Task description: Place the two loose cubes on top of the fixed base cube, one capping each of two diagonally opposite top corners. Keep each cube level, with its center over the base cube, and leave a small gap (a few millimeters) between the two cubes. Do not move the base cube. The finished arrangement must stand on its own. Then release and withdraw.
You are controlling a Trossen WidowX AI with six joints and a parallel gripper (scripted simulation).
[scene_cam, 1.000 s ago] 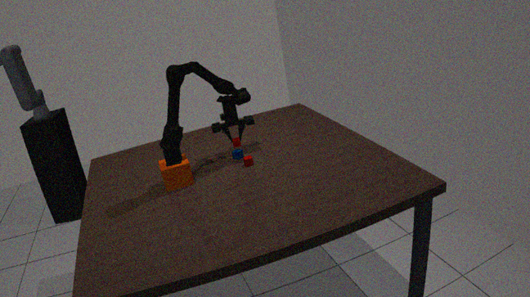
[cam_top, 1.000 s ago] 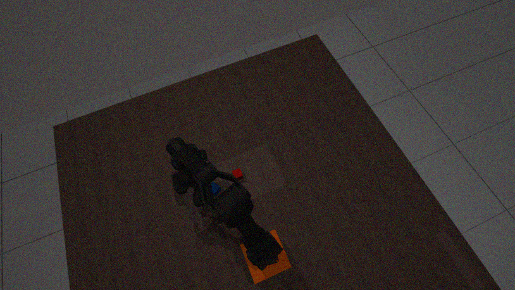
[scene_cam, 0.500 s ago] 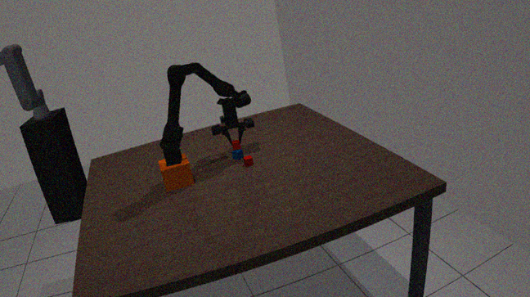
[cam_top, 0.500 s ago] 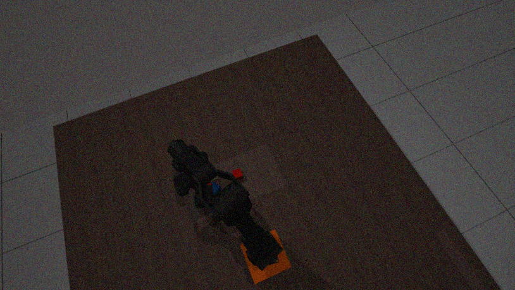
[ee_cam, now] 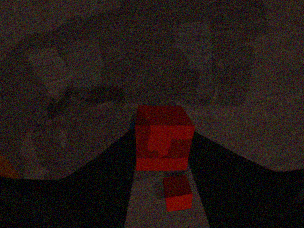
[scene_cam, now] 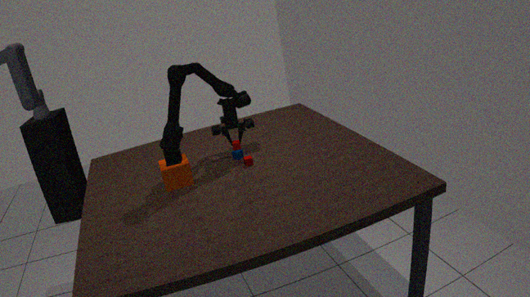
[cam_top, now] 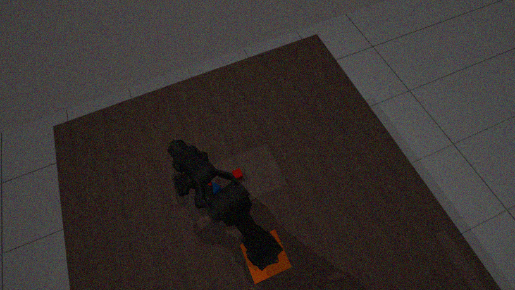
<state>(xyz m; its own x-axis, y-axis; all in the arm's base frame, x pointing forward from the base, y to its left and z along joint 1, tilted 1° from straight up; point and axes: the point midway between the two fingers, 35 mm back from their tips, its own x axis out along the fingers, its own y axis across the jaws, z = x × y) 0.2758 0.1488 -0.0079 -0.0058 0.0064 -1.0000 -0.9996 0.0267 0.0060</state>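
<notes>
Right now my gripper tip is 2 cm to the left of the blue base cube and 4 cm above it.
</notes>
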